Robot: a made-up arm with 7 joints. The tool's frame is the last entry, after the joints. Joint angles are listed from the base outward.
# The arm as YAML. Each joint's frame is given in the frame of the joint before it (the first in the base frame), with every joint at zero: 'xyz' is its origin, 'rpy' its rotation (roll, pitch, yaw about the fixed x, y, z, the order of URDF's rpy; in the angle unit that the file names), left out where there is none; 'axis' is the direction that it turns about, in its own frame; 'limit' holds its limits. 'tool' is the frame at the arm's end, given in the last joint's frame.
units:
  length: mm
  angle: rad
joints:
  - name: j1
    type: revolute
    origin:
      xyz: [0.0, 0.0, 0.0]
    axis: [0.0, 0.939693, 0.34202]
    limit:
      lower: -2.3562
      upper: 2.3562
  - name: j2
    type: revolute
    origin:
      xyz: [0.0, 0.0, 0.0]
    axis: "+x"
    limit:
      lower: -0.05
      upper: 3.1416
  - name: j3
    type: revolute
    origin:
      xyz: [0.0, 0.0, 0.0]
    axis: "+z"
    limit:
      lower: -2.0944
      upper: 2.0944
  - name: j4
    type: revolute
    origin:
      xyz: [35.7, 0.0, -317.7]
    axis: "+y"
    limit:
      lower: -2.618
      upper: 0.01
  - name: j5
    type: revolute
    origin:
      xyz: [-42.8, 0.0, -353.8]
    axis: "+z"
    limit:
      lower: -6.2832
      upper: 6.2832
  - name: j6
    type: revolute
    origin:
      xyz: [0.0, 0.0, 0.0]
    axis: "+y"
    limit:
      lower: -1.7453
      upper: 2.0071
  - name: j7
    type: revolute
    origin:
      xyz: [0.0, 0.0, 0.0]
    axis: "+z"
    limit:
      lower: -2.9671
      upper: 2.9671
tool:
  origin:
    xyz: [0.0, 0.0, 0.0]
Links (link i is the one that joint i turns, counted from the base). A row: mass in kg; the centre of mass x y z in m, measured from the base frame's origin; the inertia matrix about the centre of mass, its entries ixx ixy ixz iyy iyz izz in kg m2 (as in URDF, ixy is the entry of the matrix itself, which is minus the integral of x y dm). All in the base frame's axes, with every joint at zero. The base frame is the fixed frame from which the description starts. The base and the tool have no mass.
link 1: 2.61; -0.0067 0.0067 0.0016; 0.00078 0 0 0.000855 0.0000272 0.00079
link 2: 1.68; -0.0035 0.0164 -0.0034; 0.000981 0 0 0.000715 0 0.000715
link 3: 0.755; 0.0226 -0.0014 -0.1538; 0.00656 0 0.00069 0.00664 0 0.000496
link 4: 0.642; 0.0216 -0.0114 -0.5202; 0.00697 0 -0.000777 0.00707 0 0.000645
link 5: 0.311; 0.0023 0.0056 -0.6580; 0.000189 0 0 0.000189 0 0.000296
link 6: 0.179; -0.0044 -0.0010 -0.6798; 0.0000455 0 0 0.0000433 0 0.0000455
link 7: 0.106; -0.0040 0.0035 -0.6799; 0.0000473 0 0 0.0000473 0 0.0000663
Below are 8 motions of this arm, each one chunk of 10 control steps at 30 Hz.
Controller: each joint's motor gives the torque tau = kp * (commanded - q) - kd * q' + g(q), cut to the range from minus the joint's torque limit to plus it. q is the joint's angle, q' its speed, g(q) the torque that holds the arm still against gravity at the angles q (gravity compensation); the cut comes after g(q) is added. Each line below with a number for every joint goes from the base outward.
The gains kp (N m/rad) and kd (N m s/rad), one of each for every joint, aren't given. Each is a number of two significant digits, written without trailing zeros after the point. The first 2 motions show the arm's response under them.
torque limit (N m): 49 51 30 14 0.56 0.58 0.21
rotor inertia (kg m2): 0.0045 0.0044 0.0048 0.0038 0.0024 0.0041 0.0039
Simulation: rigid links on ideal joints. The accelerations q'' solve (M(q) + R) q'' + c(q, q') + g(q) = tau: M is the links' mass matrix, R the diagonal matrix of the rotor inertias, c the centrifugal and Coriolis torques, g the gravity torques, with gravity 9.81 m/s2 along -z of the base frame. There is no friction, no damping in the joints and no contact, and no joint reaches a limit. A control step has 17 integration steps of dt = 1/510 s. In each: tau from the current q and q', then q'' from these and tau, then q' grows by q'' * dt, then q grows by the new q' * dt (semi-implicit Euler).
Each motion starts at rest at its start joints. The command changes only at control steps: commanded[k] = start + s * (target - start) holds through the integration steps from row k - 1 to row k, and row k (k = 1, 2, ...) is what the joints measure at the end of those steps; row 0 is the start. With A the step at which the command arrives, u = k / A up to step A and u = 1 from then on. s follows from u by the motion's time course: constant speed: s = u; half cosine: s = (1 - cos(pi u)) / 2; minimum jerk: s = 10 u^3 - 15 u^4 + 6 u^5; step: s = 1 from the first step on.
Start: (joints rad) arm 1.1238 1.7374 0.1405 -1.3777 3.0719 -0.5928 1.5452
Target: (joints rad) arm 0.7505 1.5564 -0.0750 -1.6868 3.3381 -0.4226 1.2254
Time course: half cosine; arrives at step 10
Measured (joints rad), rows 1 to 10:
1: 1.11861 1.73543 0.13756 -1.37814 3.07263 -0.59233 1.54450
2: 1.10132 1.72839 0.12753 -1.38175 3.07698 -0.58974 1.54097
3: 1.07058 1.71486 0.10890 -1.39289 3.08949 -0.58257 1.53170
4: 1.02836 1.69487 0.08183 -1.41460 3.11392 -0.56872 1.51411
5: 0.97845 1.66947 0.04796 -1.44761 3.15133 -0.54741 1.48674
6: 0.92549 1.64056 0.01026 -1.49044 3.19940 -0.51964 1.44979
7: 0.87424 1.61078 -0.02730 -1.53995 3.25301 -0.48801 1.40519
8: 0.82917 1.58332 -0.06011 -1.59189 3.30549 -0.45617 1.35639
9: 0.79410 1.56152 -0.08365 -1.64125 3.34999 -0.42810 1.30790
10: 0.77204 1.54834 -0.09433 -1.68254 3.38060 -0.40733 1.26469
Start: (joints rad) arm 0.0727 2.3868 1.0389 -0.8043 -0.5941 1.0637 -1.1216
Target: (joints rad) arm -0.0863 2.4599 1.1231 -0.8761 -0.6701 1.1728 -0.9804
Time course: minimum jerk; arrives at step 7
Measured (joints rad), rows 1 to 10:
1: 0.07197 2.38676 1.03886 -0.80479 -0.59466 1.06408 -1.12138
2: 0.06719 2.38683 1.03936 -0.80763 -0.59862 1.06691 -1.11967
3: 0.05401 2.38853 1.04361 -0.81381 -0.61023 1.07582 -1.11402
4: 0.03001 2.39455 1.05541 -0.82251 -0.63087 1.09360 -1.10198
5: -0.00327 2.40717 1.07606 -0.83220 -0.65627 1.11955 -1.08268
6: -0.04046 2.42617 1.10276 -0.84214 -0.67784 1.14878 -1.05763
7: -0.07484 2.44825 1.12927 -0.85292 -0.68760 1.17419 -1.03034
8: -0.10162 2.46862 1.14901 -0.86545 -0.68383 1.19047 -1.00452
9: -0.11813 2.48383 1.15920 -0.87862 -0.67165 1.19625 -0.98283
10: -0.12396 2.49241 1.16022 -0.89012 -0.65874 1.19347 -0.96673
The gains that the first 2 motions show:
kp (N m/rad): 89 99 59 34 1.2 1.5 0.61
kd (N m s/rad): 3.8 4 1.4 2 0.039 0.06 0.047
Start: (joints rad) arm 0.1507 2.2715 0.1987 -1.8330 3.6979 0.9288 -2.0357
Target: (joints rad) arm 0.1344 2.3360 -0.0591 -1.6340 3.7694 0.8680 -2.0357
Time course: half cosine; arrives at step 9
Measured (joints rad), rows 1 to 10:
1: 0.14954 2.27347 0.19499 -1.83213 3.69856 0.92872 -2.03576
2: 0.14628 2.27969 0.18194 -1.82782 3.70134 0.92803 -2.03599
3: 0.14186 2.28963 0.15717 -1.81705 3.70746 0.92570 -2.03644
4: 0.13777 2.30123 0.12104 -1.79804 3.71728 0.92058 -2.03703
5: 0.13525 2.31220 0.07629 -1.77088 3.73008 0.91201 -2.03759
6: 0.13492 2.32065 0.02760 -1.73763 3.74426 0.90019 -2.03789
7: 0.13664 2.32542 -0.01899 -1.70195 3.75767 0.88629 -2.03775
8: 0.13980 2.32622 -0.05702 -1.66844 3.76819 0.87224 -2.03707
9: 0.14359 2.32354 -0.08063 -1.64180 3.77419 0.86030 -2.03591
10: 0.14655 2.32027 -0.08936 -1.62552 3.77558 0.85249 -2.03446

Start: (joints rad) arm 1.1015 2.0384 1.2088 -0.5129 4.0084 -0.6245 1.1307
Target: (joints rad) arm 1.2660 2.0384 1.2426 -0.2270 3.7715 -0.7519 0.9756
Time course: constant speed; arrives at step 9
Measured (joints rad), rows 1 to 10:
1: 1.11068 2.04232 1.21324 -0.50301 4.00438 -0.62660 1.12947
2: 1.12473 2.04726 1.21754 -0.48645 3.99048 -0.63335 1.12530
3: 1.14143 2.05114 1.22104 -0.46523 3.96644 -0.64504 1.11734
4: 1.15947 2.05306 1.22410 -0.44001 3.93554 -0.66048 1.10547
5: 1.17801 2.05289 1.22712 -0.41115 3.90194 -0.67790 1.09015
6: 1.19662 2.05092 1.23028 -0.37918 3.86888 -0.69566 1.07218
7: 1.21517 2.04770 1.23358 -0.34485 3.83794 -0.71272 1.05251
8: 1.23363 2.04382 1.23701 -0.30908 3.80926 -0.72868 1.03201
9: 1.25202 2.03989 1.24054 -0.27271 3.78211 -0.74362 1.01139
10: 1.26050 2.03263 1.24080 -0.24622 3.75962 -0.75581 0.99234

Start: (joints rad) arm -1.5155 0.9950 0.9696 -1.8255 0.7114 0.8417 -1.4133
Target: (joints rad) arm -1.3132 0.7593 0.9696 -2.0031 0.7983 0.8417 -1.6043
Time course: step
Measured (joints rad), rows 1 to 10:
1: -1.44570 0.93283 0.99488 -1.90885 0.73349 0.83630 -1.42688
2: -1.37093 0.83663 1.00453 -1.98652 0.76575 0.82723 -1.46053
3: -1.32428 0.77022 0.98174 -2.00387 0.79291 0.82393 -1.50366
4: -1.30338 0.73741 0.95090 -1.98777 0.81190 0.83060 -1.54730
5: -1.29798 0.72588 0.93218 -1.96792 0.82232 0.84414 -1.58521
6: -1.29922 0.72630 0.93142 -1.95832 0.82441 0.85785 -1.61388
7: -1.30259 0.73381 0.94434 -1.96030 0.81968 0.86580 -1.63212
8: -1.30646 0.74484 0.96260 -1.97011 0.81092 0.86544 -1.64052
9: -1.31020 0.75594 0.97825 -1.98350 0.80135 0.85791 -1.64090
10: -1.31340 0.76436 0.98644 -1.99700 0.79361 0.84678 -1.63571

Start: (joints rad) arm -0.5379 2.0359 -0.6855 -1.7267 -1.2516 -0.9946 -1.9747
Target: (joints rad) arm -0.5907 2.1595 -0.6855 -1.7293 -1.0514 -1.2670 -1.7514
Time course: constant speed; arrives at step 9
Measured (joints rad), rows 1 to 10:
1: -0.53943 2.04016 -0.68883 -1.72896 -1.24666 -0.99948 -1.97283
2: -0.54188 2.04915 -0.69296 -1.73194 -1.23212 -1.01533 -1.96649
3: -0.54562 2.06101 -0.69534 -1.73375 -1.20906 -1.04267 -1.95447
4: -0.55090 2.07467 -0.69514 -1.73403 -1.18135 -1.07809 -1.93681
5: -0.55756 2.08956 -0.69276 -1.73318 -1.15290 -1.11689 -1.91435
6: -0.56515 2.10521 -0.68917 -1.73170 -1.12620 -1.15507 -1.88835
7: -0.57309 2.12113 -0.68547 -1.73003 -1.10201 -1.19039 -1.86017
8: -0.58086 2.13687 -0.68252 -1.72847 -1.07985 -1.22240 -1.83100
9: -0.58807 2.15209 -0.68086 -1.72724 -1.05875 -1.25187 -1.80180
10: -0.59314 2.16231 -0.67733 -1.72417 -1.04275 -1.27525 -1.77505

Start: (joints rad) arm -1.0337 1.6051 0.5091 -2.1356 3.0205 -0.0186 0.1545
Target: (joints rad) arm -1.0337 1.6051 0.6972 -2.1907 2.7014 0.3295 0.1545
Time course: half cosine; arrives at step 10
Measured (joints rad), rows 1 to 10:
1: -1.03293 1.60471 0.51085 -2.13598 3.01927 -0.01709 0.15454
2: -1.03083 1.60345 0.51764 -2.13734 3.01287 -0.00964 0.15473
3: -1.02818 1.60163 0.53180 -2.13999 2.99598 0.00918 0.15515
4: -1.02622 1.60011 0.55401 -2.14402 2.96470 0.04278 0.15578
5: -1.02593 1.59965 0.58326 -2.14941 2.91852 0.09097 0.15647
6: -1.02768 1.60058 0.61693 -2.15603 2.86080 0.14984 0.15699
7: -1.03120 1.60275 0.65121 -2.16362 2.79813 0.21272 0.15709
8: -1.03572 1.60564 0.68178 -2.17176 2.73879 0.27173 0.15660
9: -1.04024 1.60857 0.70452 -2.17981 2.69097 0.31944 0.15548
10: -1.04383 1.61098 0.71634 -2.18688 2.66124 0.35012 0.15386

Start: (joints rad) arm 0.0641 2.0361 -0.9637 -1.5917 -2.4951 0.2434 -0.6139
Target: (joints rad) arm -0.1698 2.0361 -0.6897 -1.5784 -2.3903 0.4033 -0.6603
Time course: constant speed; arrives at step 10
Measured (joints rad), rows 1 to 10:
1: 0.05873 2.03344 -0.96030 -1.58980 -2.49195 0.24522 -0.61412
2: 0.04706 2.02874 -0.94621 -1.58767 -2.48301 0.25137 -0.61493
3: 0.02883 2.02432 -0.92060 -1.58741 -2.46937 0.26304 -0.61658
4: 0.00495 2.02175 -0.88621 -1.58911 -2.45392 0.28001 -0.61922
5: -0.02272 2.02177 -0.84726 -1.59161 -2.43951 0.30090 -0.62286
6: -0.05201 2.02434 -0.80788 -1.59336 -2.42776 0.32366 -0.62743
7: -0.08104 2.02868 -0.77102 -1.59317 -2.41887 0.34617 -0.63277
8: -0.10865 2.03350 -0.73803 -1.59066 -2.41197 0.36678 -0.63867
9: -0.13434 2.03756 -0.70892 -1.58633 -2.40572 0.38474 -0.64487
10: -0.15820 2.04004 -0.68287 -1.58131 -2.39882 0.40014 -0.65113

